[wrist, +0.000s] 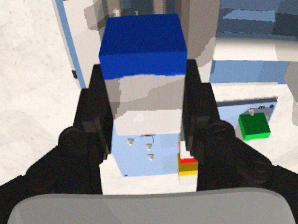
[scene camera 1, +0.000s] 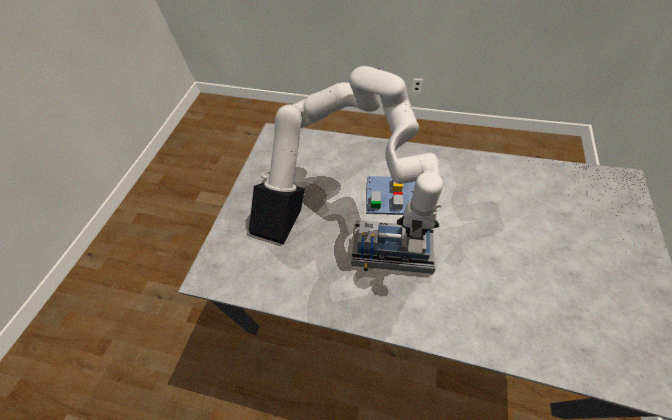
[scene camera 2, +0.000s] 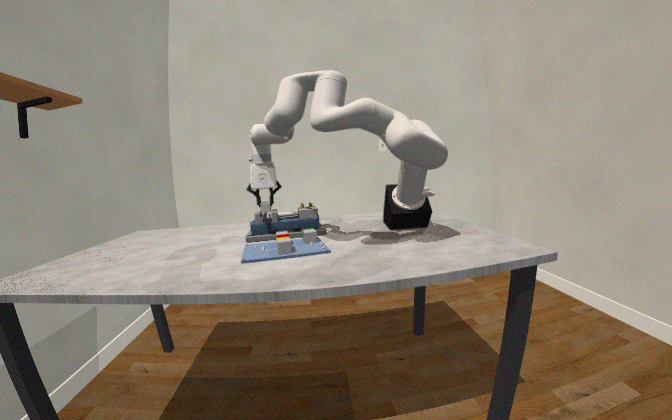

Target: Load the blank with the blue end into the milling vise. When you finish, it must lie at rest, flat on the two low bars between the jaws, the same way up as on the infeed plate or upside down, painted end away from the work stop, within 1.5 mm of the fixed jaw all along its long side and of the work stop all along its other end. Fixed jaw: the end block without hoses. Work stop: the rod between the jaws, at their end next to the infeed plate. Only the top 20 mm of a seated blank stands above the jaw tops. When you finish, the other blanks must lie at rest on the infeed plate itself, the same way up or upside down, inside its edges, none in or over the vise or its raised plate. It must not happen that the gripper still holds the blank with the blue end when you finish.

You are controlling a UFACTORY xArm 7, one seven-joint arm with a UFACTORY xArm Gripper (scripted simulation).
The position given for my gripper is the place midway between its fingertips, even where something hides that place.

I see my gripper point(scene camera 1: 414, 234), a green-ended blank point(wrist: 254, 130), a blue-ended blank point(wrist: 143, 58) and an infeed plate point(scene camera 1: 382, 184).
My gripper is seen too in the wrist view point(wrist: 145, 80) and in scene camera 2 point(scene camera 2: 265, 206). The infeed plate also shows in the wrist view point(wrist: 132, 160).
